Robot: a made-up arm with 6 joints. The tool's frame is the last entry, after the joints. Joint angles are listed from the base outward.
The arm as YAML. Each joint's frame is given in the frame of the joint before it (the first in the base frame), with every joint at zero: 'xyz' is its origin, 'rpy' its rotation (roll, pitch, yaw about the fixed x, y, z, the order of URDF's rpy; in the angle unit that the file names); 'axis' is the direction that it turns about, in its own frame. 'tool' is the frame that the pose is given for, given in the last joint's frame.
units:
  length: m
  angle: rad
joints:
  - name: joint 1
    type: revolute
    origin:
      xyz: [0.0, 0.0, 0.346]
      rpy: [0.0, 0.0, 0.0]
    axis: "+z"
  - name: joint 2
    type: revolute
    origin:
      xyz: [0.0, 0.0, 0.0]
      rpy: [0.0, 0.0, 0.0]
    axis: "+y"
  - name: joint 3
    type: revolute
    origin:
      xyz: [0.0, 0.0, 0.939]
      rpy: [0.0, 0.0, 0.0]
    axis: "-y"
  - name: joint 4
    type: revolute
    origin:
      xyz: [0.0, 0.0, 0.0]
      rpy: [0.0, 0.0, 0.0]
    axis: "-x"
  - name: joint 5
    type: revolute
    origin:
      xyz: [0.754, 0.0, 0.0]
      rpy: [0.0, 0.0, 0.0]
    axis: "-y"
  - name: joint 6
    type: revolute
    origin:
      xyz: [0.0, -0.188, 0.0]
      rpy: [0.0, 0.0, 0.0]
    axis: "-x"
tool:
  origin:
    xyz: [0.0, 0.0, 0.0]
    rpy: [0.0, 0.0, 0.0]
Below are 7 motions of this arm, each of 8 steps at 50 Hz.
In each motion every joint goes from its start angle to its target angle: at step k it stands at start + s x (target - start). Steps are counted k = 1, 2, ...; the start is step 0. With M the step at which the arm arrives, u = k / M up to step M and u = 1 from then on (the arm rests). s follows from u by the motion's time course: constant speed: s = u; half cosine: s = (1 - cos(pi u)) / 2; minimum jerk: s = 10 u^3 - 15 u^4 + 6 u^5.
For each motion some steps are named. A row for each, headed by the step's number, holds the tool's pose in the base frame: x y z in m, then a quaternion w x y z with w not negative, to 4 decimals.
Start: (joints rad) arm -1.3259 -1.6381 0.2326 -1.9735 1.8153 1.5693
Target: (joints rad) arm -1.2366 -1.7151 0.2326 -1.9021 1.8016 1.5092
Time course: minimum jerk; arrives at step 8
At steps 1, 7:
1: -0.1714 0.9831 1.0531 0.1608 0.3065 -0.7374 -0.5801
7: -0.2820 1.0037 0.9787 0.1552 0.3211 -0.7735 -0.5240

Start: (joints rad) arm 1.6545 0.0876 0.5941 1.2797 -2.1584 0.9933
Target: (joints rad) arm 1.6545 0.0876 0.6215 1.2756 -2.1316 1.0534
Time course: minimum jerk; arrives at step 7
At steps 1, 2, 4, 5, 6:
1: -0.0009 0.6560 1.8050 0.4465 -0.8446 0.2557 0.1477
2: -0.0006 0.6543 1.8069 0.4451 -0.8457 0.2535 0.1496
4: 0.0003 0.6473 1.8144 0.4396 -0.8501 0.2442 0.1567
5: 0.0007 0.6441 1.8178 0.4370 -0.8520 0.2399 0.1599
6: 0.0010 0.6424 1.8196 0.4356 -0.8531 0.2375 0.1616

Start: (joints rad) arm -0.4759 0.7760 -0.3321 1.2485 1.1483 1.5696
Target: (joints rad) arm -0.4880 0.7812 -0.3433 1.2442 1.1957 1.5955
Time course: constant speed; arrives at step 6
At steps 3, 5, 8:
3: 0.9917 -0.5864 0.4152 0.4726 -0.8195 -0.2041 0.2519
5: 0.9873 -0.5896 0.4114 0.4734 -0.8192 -0.2087 0.2474
8: 0.9851 -0.5912 0.4095 0.4739 -0.8190 -0.2110 0.2452

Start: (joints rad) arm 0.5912 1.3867 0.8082 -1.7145 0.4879 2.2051
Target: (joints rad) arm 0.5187 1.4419 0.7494 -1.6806 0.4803 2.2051
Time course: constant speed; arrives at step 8
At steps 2, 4, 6, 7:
2: 1.1949 0.8013 -0.0780 0.8750 -0.3872 0.2688 0.1106
4: 1.1975 0.7703 -0.1053 0.8689 -0.3931 0.2812 0.1068
6: 1.1988 0.7392 -0.1322 0.8626 -0.3988 0.2937 0.1033
7: 1.1990 0.7237 -0.1454 0.8593 -0.4015 0.3000 0.1016

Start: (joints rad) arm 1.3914 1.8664 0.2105 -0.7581 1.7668 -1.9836
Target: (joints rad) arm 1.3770 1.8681 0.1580 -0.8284 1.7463 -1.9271
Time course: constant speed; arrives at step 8
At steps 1, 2, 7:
1: 0.2591 0.6633 -0.6666 0.5308 0.7862 0.2190 0.2284
2: 0.2581 0.6569 -0.6653 0.5378 0.7836 0.2156 0.2244
7: 0.2523 0.6254 -0.6581 0.5720 0.7691 0.1987 0.2042

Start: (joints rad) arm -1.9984 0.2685 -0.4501 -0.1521 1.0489 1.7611
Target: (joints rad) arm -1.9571 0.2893 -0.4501 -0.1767 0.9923 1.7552
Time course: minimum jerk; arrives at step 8
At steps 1, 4, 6, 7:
1: -0.4996 -0.6494 0.7332 0.2218 -0.4431 0.5801 -0.6464
4: -0.4871 -0.6616 0.7235 0.2412 -0.4356 0.5823 -0.6427
6: -0.4766 -0.6713 0.7156 0.2571 -0.4293 0.5839 -0.6392
7: -0.4743 -0.6735 0.7138 0.2606 -0.4279 0.5843 -0.6384

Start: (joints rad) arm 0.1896 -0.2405 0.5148 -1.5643 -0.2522 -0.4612
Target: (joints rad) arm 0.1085 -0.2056 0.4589 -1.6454 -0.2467 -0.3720
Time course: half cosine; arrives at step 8
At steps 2, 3, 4, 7, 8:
2: 0.4563 0.0830 1.6301 0.4938 0.7649 -0.0241 0.4129
3: 0.4674 0.0812 1.6212 0.4976 0.7665 -0.0265 0.4052
4: 0.4803 0.0786 1.6107 0.5020 0.7684 -0.0294 0.3959
7: 0.5105 0.0707 1.5848 0.5121 0.7727 -0.0365 0.3733
8: 0.5129 0.0700 1.5826 0.5129 0.7731 -0.0371 0.3714

